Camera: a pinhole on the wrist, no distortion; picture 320 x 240 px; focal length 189.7 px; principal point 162.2 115.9 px. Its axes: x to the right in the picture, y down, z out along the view. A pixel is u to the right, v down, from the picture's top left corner.
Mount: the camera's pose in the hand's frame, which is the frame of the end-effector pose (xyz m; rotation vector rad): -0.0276 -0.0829 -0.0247 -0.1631 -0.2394 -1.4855
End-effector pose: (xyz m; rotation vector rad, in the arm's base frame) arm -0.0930 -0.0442 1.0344 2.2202 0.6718 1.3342
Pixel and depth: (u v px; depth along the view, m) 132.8 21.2 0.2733
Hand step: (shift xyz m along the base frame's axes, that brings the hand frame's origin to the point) 0.1278 -0.1555 -0.2066
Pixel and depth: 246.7 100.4 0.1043
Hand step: 0.0452 0.0429 -0.1253
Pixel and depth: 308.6 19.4 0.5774
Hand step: 0.3710 0.0154 -0.7232
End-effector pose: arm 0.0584 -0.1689 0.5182 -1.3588 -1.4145 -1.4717
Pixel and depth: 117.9 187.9 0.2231
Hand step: 0.0602 0.1762 0.0224
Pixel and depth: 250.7 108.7 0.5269
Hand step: -0.0424 0.5507 -0.1806
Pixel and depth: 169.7 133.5 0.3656
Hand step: 0.0761 0.3195 -0.0583
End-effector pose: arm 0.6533 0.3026 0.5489 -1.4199 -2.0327 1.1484
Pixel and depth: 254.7 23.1 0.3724
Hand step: -0.2826 -0.3710 -0.0464
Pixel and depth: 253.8 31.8 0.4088
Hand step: -0.3140 -0.3874 -0.0644
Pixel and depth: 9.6 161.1 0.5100
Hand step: -0.0170 -0.0467 -0.5809
